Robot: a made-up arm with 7 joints. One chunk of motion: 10 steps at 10 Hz.
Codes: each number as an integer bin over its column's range. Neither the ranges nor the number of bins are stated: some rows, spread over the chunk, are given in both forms.
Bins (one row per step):
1: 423 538 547 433 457 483 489
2: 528 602 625 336 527 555 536
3: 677 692 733 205 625 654 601
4: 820 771 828 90 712 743 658
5: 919 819 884 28 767 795 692
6: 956 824 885 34 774 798 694
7: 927 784 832 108 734 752 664
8: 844 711 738 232 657 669 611
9: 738 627 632 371 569 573 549
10: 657 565 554 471 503 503 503
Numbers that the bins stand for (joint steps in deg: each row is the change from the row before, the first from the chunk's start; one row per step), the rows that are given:
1: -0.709 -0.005 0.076 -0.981 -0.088 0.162 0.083
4: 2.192 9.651 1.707 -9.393 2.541 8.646 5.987
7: 2.974 10.190 1.730 -8.951 2.768 8.940 6.197
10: 1.001 1.114 0.116 -0.049 0.386 0.814 0.572
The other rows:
2: 0.058 2.648 0.529 -3.360 0.634 2.511 1.725
3: 1.147 6.377 1.156 -6.572 1.644 5.742 3.996
5: 2.915 11.641 2.032 -10.913 3.108 10.343 7.175
6: 3.186 11.848 2.038 -10.766 3.180 10.441 7.245
8: 2.367 7.165 1.185 -5.910 1.974 6.231 4.345
9: 1.593 3.684 0.569 -2.501 1.067 3.098 2.179

